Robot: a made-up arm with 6 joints. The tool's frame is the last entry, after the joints. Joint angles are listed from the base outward.
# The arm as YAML. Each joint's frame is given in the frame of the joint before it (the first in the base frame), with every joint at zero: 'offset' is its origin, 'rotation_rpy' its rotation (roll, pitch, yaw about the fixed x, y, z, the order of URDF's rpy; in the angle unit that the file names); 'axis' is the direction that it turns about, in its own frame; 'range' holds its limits. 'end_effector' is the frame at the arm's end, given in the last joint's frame.
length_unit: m
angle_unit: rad
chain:
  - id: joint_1
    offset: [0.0, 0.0, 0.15]
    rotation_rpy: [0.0, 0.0, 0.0]
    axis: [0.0, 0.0, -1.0]
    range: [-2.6, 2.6]
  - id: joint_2
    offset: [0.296, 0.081, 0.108]
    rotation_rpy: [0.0, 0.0, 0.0]
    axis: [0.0, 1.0, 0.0]
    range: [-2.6, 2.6]
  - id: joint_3
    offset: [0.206, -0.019, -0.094]
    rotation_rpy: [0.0, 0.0, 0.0]
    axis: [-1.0, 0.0, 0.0]
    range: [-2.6, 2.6]
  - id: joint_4
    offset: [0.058, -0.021, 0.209]
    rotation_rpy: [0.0, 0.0, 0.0]
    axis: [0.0, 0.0, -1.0]
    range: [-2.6, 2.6]
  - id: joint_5
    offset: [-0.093, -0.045, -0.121]
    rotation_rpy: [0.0, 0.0, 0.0]
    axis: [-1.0, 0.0, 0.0]
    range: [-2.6, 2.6]
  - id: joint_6
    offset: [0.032, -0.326, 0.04]
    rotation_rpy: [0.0, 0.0, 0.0]
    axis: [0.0, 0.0, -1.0]
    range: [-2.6, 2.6]
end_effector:
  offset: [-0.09, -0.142, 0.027]
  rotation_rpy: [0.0, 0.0, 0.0]
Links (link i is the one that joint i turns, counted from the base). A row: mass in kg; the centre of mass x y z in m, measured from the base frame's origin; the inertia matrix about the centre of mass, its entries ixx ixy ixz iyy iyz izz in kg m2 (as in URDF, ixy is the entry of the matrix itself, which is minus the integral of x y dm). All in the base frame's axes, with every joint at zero. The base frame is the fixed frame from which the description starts. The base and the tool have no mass.
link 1: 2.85; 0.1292 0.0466 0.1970; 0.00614 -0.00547 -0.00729 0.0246 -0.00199 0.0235
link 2: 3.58; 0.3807 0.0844 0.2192; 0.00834 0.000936 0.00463 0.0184 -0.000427 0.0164
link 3: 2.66; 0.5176 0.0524 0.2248; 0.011 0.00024 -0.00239 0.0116 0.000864 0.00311
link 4: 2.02; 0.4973 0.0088 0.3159; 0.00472 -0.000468 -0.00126 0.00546 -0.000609 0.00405
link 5: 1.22; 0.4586 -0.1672 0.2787; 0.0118 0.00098 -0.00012 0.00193 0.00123 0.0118
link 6: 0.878; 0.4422 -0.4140 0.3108; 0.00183 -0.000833 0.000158 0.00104 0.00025 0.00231
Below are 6 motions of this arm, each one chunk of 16 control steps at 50 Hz.
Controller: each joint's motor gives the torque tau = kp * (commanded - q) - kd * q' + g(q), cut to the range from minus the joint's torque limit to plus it. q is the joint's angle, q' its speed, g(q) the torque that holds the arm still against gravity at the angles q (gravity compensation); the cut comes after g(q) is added. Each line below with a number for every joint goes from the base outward.
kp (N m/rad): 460 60 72 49 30 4.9
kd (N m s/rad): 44 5.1 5.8 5.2 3.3 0.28
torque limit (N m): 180 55 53 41 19 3.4
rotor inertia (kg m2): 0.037 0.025 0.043 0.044 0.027 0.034
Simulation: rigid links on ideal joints. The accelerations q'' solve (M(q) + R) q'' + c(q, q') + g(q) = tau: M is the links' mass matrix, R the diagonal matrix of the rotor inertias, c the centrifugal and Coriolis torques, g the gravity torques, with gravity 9.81 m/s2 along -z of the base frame. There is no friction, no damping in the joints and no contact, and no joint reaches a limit. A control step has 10 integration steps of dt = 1/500 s. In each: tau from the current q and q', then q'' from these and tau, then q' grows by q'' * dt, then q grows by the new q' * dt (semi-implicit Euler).
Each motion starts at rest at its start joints. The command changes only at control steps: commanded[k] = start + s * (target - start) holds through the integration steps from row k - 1 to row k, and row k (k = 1, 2, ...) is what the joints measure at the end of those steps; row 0 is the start. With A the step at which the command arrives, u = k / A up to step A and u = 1 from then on. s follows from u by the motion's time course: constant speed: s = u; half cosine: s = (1 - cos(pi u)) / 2; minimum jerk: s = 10 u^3 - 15 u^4 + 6 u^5; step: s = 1 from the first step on.
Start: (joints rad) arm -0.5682 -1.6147 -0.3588 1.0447 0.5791 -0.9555
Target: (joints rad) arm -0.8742 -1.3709 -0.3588 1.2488 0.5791 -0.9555
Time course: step
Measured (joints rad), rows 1 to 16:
1: -0.5922 -1.6043 -0.3743 1.0558 0.5904 -0.9498
2: -0.6354 -1.5785 -0.3902 1.0729 0.5992 -0.9440
3: -0.6806 -1.5432 -0.3977 1.0917 0.5982 -0.9440
4: -0.7214 -1.5042 -0.3985 1.1118 0.5902 -0.9500
5: -0.7559 -1.4659 -0.3952 1.1324 0.5791 -0.9601
6: -0.7842 -1.4315 -0.3894 1.1525 0.5683 -0.9721
7: -0.8068 -1.4025 -0.3823 1.1715 0.5596 -0.9838
8: -0.8246 -1.3796 -0.3748 1.1887 0.5539 -0.9938
9: -0.8384 -1.3626 -0.3674 1.2040 0.5515 -1.0010
10: -0.8489 -1.3510 -0.3606 1.2172 0.5519 -1.0048
11: -0.8567 -1.3440 -0.3547 1.2283 0.5547 -1.0051
12: -0.8625 -1.3407 -0.3498 1.2374 0.5590 -1.0021
13: -0.8667 -1.3402 -0.3461 1.2446 0.5641 -0.9962
14: -0.8696 -1.3417 -0.3436 1.2502 0.5695 -0.9880
15: -0.8716 -1.3445 -0.3420 1.2543 0.5746 -0.9782
16: -0.8730 -1.3481 -0.3414 1.2571 0.5791 -0.9675

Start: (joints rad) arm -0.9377 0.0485 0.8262 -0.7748 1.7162 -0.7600
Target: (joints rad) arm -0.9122 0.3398 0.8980 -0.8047 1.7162 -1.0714
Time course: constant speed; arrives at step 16
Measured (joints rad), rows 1 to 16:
1: -0.9377 0.0489 0.8263 -0.7750 1.7162 -0.7602
2: -0.9375 0.0504 0.8266 -0.7757 1.7163 -0.7609
3: -0.9371 0.0534 0.8272 -0.7766 1.7164 -0.7624
4: -0.9366 0.0582 0.8282 -0.7778 1.7165 -0.7653
5: -0.9359 0.0652 0.8296 -0.7793 1.7165 -0.7698
6: -0.9350 0.0743 0.8315 -0.7809 1.7165 -0.7763
7: -0.9339 0.0855 0.8338 -0.7826 1.7163 -0.7851
8: -0.9326 0.0988 0.8366 -0.7843 1.7159 -0.7965
9: -0.9311 0.1139 0.8399 -0.7862 1.7154 -0.8105
10: -0.9296 0.1307 0.8436 -0.7880 1.7147 -0.8272
11: -0.9279 0.1489 0.8476 -0.7899 1.7137 -0.8465
12: -0.9261 0.1683 0.8521 -0.7917 1.7126 -0.8684
13: -0.9243 0.1887 0.8568 -0.7936 1.7114 -0.8926
14: -0.9225 0.2098 0.8618 -0.7954 1.7100 -0.9188
15: -0.9206 0.2313 0.8670 -0.7972 1.7086 -0.9466
16: -0.9187 0.2531 0.8723 -0.7989 1.7073 -0.9757

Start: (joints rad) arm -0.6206 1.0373 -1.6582 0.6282 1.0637 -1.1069
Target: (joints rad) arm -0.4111 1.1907 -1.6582 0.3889 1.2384 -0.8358
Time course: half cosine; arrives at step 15
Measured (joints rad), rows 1 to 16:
1: -0.6204 1.0373 -1.6581 0.6280 1.0638 -1.1068
2: -0.6196 1.0376 -1.6579 0.6270 1.0645 -1.1065
3: -0.6176 1.0382 -1.6573 0.6246 1.0664 -1.1055
4: -0.6137 1.0396 -1.6563 0.6202 1.0700 -1.1033
5: -0.6076 1.0419 -1.6550 0.6134 1.0759 -1.0994
6: -0.5990 1.0454 -1.6533 0.6039 1.0842 -1.0931
7: -0.5879 1.0503 -1.6515 0.5918 1.0951 -1.0840
8: -0.5745 1.0567 -1.6496 0.5772 1.1083 -1.0717
9: -0.5591 1.0646 -1.6478 0.5606 1.1233 -1.0560
10: -0.5423 1.0740 -1.6461 0.5424 1.1397 -1.0369
11: -0.5246 1.0846 -1.6448 0.5233 1.1567 -1.0145
12: -0.5067 1.0964 -1.6438 0.5041 1.1734 -0.9893
13: -0.4895 1.1089 -1.6433 0.4855 1.1890 -0.9619
14: -0.4735 1.1219 -1.6435 0.4684 1.2028 -0.9331
15: -0.4595 1.1349 -1.6443 0.4533 1.2140 -0.9038
16: -0.4480 1.1475 -1.6458 0.4407 1.2222 -0.8753

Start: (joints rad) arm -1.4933 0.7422 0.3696 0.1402 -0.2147 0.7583
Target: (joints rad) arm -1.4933 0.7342 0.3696 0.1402 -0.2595 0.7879
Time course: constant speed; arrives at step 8
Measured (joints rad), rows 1 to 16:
1: -1.4933 0.7421 0.3698 0.1402 -0.2150 0.7584
2: -1.4933 0.7420 0.3701 0.1401 -0.2159 0.7587
3: -1.4933 0.7416 0.3705 0.1400 -0.2173 0.7595
4: -1.4933 0.7411 0.3709 0.1398 -0.2194 0.7606
5: -1.4934 0.7405 0.3713 0.1397 -0.2220 0.7623
6: -1.4935 0.7398 0.3717 0.1396 -0.2252 0.7645
7: -1.4935 0.7389 0.3720 0.1395 -0.2288 0.7673
8: -1.4936 0.7380 0.3721 0.1395 -0.2328 0.7706
9: -1.4937 0.7370 0.3721 0.1395 -0.2369 0.7742
10: -1.4937 0.7362 0.3718 0.1396 -0.2408 0.7779
11: -1.4937 0.7354 0.3713 0.1397 -0.2443 0.7817
12: -1.4937 0.7349 0.3707 0.1399 -0.2475 0.7852
13: -1.4936 0.7344 0.3701 0.1401 -0.2503 0.7884
14: -1.4935 0.7342 0.3695 0.1403 -0.2527 0.7912
15: -1.4934 0.7340 0.3690 0.1405 -0.2547 0.7934
16: -1.4933 0.7339 0.3686 0.1406 -0.2564 0.7952

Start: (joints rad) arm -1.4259 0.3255 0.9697 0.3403 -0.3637 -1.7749
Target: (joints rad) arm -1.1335 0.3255 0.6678 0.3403 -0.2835 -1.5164
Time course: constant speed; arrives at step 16
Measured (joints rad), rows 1 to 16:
1: -1.4252 0.3259 0.9690 0.3406 -0.3622 -1.7751
2: -1.4228 0.3270 0.9670 0.3414 -0.3583 -1.7756
3: -1.4184 0.3287 0.9636 0.3424 -0.3520 -1.7760
4: -1.4116 0.3307 0.9584 0.3436 -0.3439 -1.7761
5: -1.4027 0.3327 0.9513 0.3448 -0.3346 -1.7753
6: -1.3917 0.3345 0.9421 0.3456 -0.3247 -1.7731
7: -1.3789 0.3359 0.9309 0.3461 -0.3149 -1.7691
8: -1.3646 0.3368 0.9175 0.3461 -0.3056 -1.7627
9: -1.3490 0.3371 0.9022 0.3456 -0.2972 -1.7538
10: -1.3323 0.3369 0.8851 0.3445 -0.2899 -1.7422
11: -1.3148 0.3362 0.8665 0.3430 -0.2838 -1.7277
12: -1.2966 0.3351 0.8465 0.3411 -0.2788 -1.7104
13: -1.2778 0.3337 0.8255 0.3389 -0.2749 -1.6905
14: -1.2587 0.3321 0.8036 0.3366 -0.2720 -1.6682
15: -1.2393 0.3303 0.7811 0.3341 -0.2699 -1.6439
16: -1.2198 0.3285 0.7582 0.3317 -0.2685 -1.6181

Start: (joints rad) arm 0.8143 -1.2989 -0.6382 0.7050 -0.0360 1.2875
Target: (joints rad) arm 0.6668 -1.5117 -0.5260 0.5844 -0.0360 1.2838
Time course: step
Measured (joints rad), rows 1 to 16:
1: 0.8055 -1.3045 -0.6323 0.6949 -0.0307 1.2849
2: 0.7877 -1.3190 -0.6189 0.6755 -0.0235 1.2794
3: 0.7668 -1.3405 -0.6024 0.6550 -0.0189 1.2731
4: 0.7464 -1.3664 -0.5858 0.6372 -0.0181 1.2672
5: 0.7279 -1.3945 -0.5707 0.6233 -0.0204 1.2625
6: 0.7122 -1.4227 -0.5577 0.6133 -0.0247 1.2595
7: 0.6994 -1.4494 -0.5471 0.6066 -0.0300 1.2584
8: 0.6894 -1.4734 -0.5387 0.6023 -0.0353 1.2591
9: 0.6817 -1.4938 -0.5323 0.5997 -0.0400 1.2614
10: 0.6761 -1.5102 -0.5277 0.5981 -0.0438 1.2650
11: 0.6720 -1.5226 -0.5244 0.5970 -0.0465 1.2695
12: 0.6692 -1.5313 -0.5222 0.5961 -0.0481 1.2747
13: 0.6673 -1.5366 -0.5210 0.5953 -0.0488 1.2801
14: 0.6662 -1.5391 -0.5204 0.5943 -0.0486 1.2853
15: 0.6655 -1.5393 -0.5203 0.5933 -0.0479 1.2902
16: 0.6653 -1.5378 -0.5205 0.5923 -0.0468 1.2945

